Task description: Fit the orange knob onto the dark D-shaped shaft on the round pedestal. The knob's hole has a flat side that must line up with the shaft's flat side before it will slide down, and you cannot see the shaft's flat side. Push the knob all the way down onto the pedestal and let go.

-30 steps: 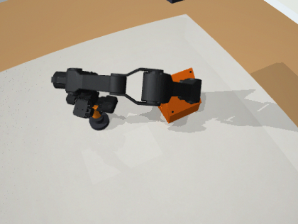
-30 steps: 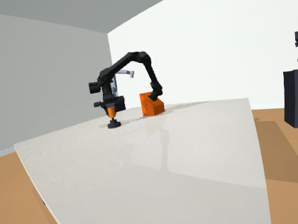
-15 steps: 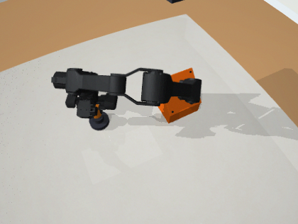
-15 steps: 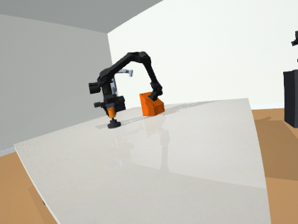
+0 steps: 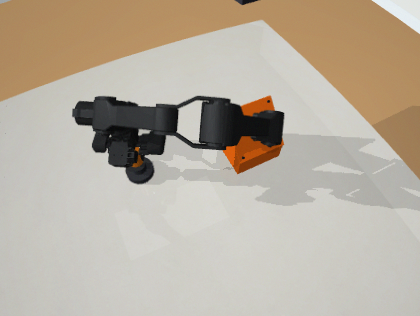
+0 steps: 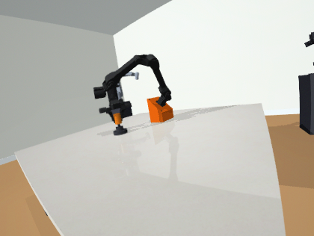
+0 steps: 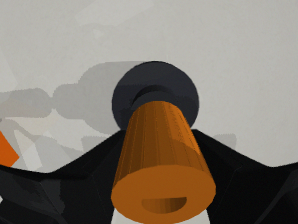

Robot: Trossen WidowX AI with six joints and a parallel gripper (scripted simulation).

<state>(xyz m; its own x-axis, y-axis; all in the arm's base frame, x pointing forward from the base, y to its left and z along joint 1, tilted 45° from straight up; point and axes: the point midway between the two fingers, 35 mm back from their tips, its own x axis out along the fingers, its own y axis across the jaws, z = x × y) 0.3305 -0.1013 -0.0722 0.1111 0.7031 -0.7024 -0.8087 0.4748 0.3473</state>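
Now: the orange knob 2 cm above my gripper tip. Also, from my gripper tip: round pedestal (4 cm below).
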